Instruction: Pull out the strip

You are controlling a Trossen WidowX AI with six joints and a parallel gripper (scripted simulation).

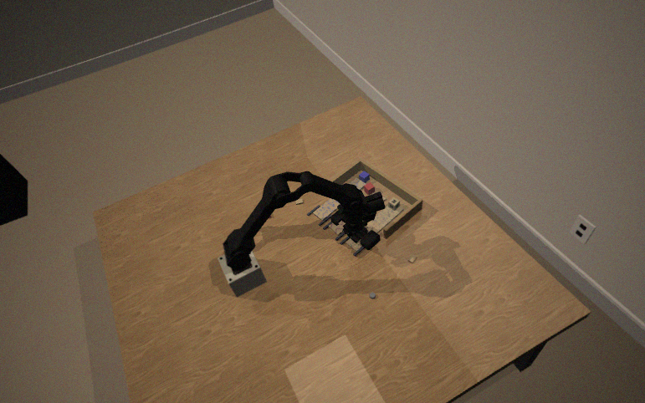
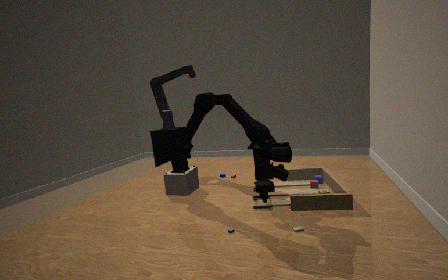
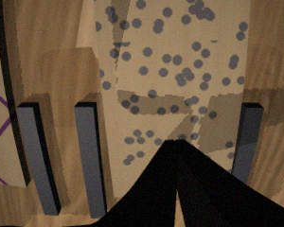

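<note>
The dotted strip is 90 mm ahead of my gripper tip and 30 mm to the left of it. Also, from my gripper tip: beige tile: 130 mm ahead, 150 mm to the right; then labelled cube: 200 mm ahead, 70 mm to the left, 10 mm above.
</note>
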